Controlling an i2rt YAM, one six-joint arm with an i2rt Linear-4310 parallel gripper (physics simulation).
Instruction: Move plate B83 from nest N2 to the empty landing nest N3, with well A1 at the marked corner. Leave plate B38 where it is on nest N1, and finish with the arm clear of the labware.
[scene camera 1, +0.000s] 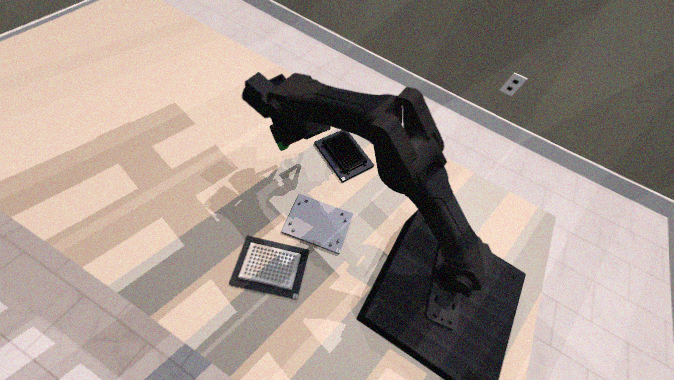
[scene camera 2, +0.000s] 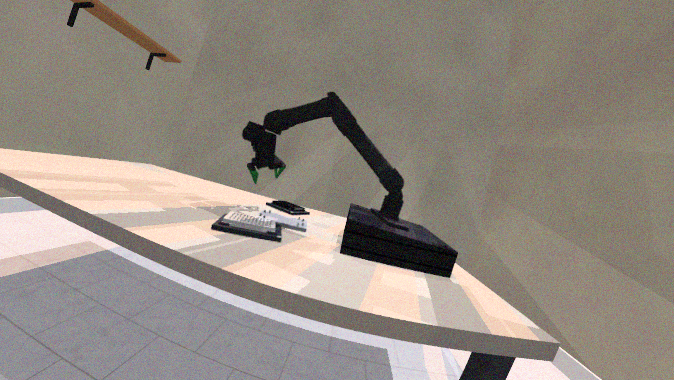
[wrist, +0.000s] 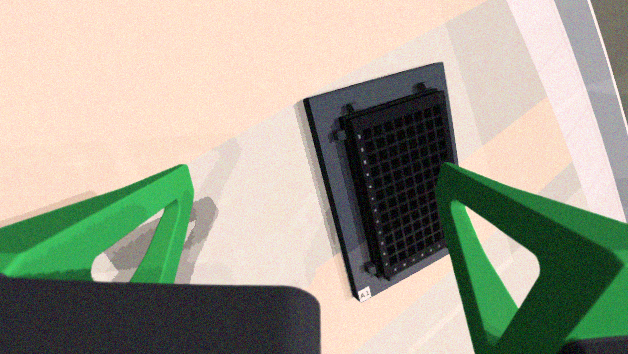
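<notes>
A black well plate sits on a dark nest, whose A1 tag is legible in the wrist view. A white well plate sits on another dark nest. Between them lies a bare silver nest with small pins. Plate and nest numbers are not readable. My gripper is open and empty, above table height. In the wrist view the black plate is off-centre to the right, partly covered by the right finger.
The arm's black base block stands on the table right of the nests. A wall with an outlet is behind. A wooden shelf hangs at upper left in the second scene view.
</notes>
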